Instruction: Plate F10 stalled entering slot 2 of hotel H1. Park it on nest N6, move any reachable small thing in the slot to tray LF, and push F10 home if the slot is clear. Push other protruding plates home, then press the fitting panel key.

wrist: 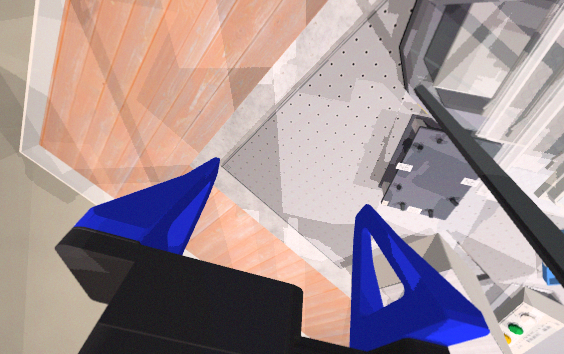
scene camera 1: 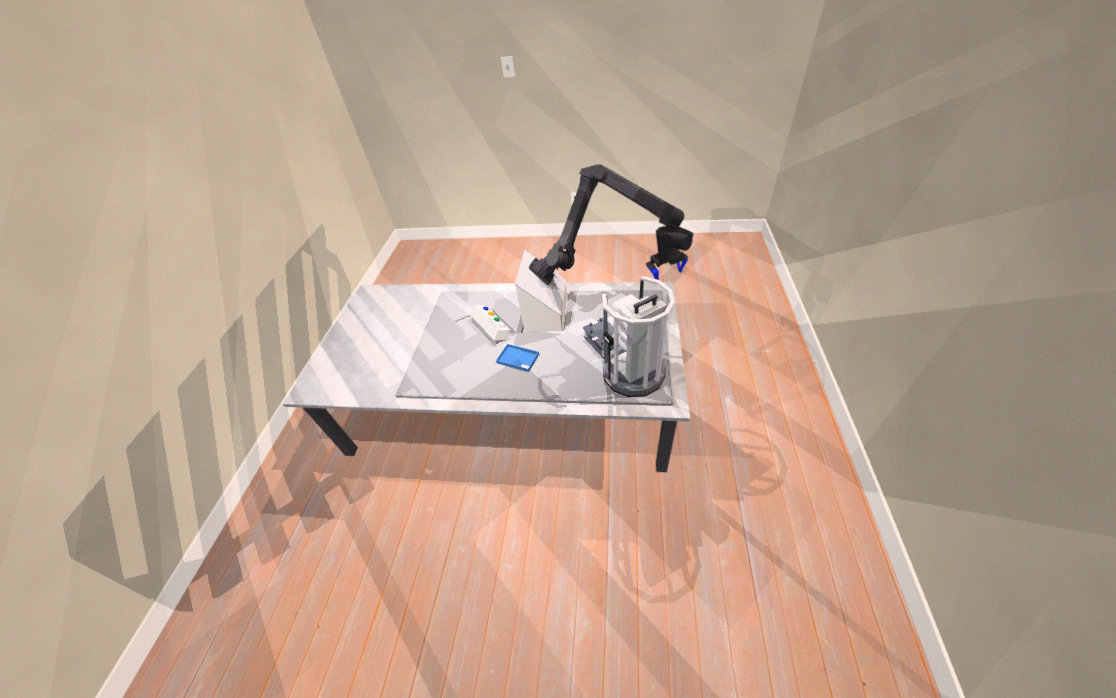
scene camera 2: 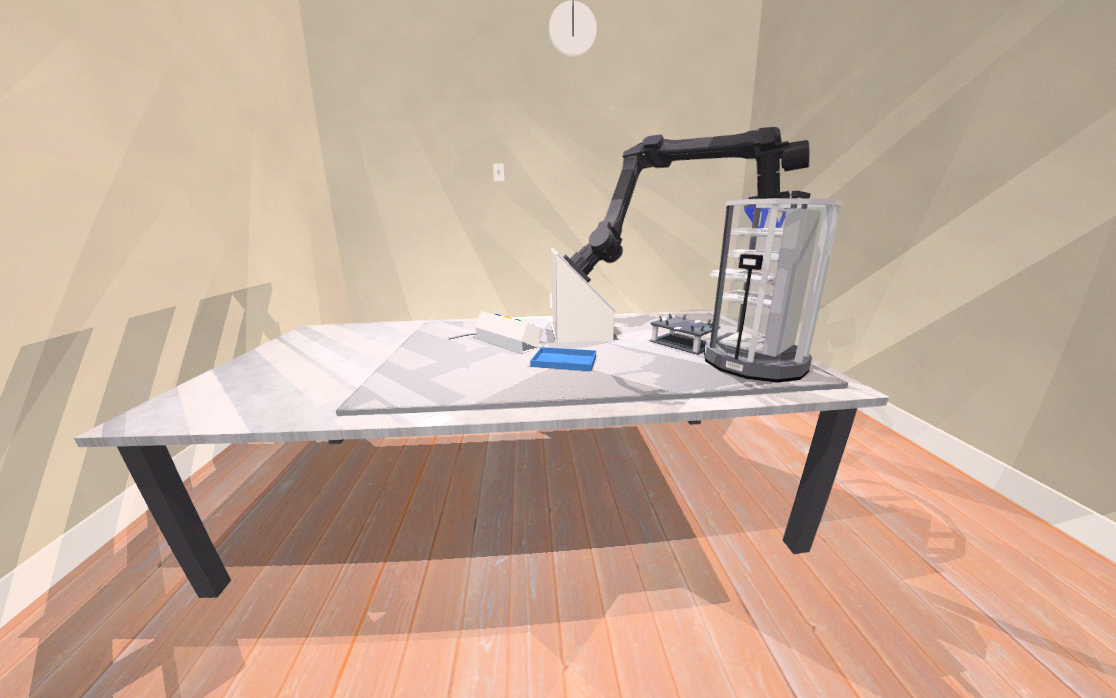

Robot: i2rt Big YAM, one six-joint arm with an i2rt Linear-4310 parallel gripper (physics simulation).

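Places are measured from the arm's base along level axes (x ahead, y right, z down), in centimetres.
Pixels of known places: gripper, fingertip midpoint: (wrist: 292, 188) (scene camera 1: 668, 277); arm's base at its link origin: (scene camera 1: 540, 272) (scene camera 2: 575, 270).
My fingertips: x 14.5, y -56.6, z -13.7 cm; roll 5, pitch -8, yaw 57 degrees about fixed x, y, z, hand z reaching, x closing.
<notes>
Ahead of a thing's pixels: the offset from my fingertips to its top centre. "spot": to the spot under its first point. Level surfaces: height alone.
My gripper (scene camera 1: 668, 269) (scene camera 2: 765, 217) (wrist: 292, 188) has blue fingers spread wide and empty. It hangs behind hotel H1 @[spot: dx +33.3, dy +8.1, dz +28.7 cm] (scene camera 1: 633, 389) (scene camera 2: 753, 370), near its top level in scene camera 2. The hotel is a round cage with several white plates; one plate @[spot: dx +21.7, dy +21.2, dz +10.1 cm] (scene camera 2: 720, 274) sticks out to the left at mid height. Slot numbers and any small thing in a slot cannot be made out. The dark nest stand (scene camera 1: 595, 334) (scene camera 2: 679, 325) (wrist: 431, 172) stands beside the hotel; its labels are unreadable. Blue tray LF @[dx +22.0, dy +59.0, dz +31.1 cm] (scene camera 1: 516, 357) (scene camera 2: 562, 359) and the key panel @[dx +6.2, dy +76.8, dz +24.4 cm] (scene camera 1: 490, 323) (scene camera 2: 503, 330) (wrist: 535, 327) lie left of it.
The hotel's dark upright bar @[spot: dx +10.1, dy +7.6, dz +3.2 cm] (wrist: 500, 180) crosses the right of the wrist view. The arm's pale wedge base (scene camera 1: 539, 302) (scene camera 2: 580, 312) stands between panel and nest stand. A perforated mat @[dz +32.8 cm] (wrist: 320, 140) lies on the table @[dz +34.1 cm] (scene camera 1: 345, 345) (scene camera 2: 205, 395).
</notes>
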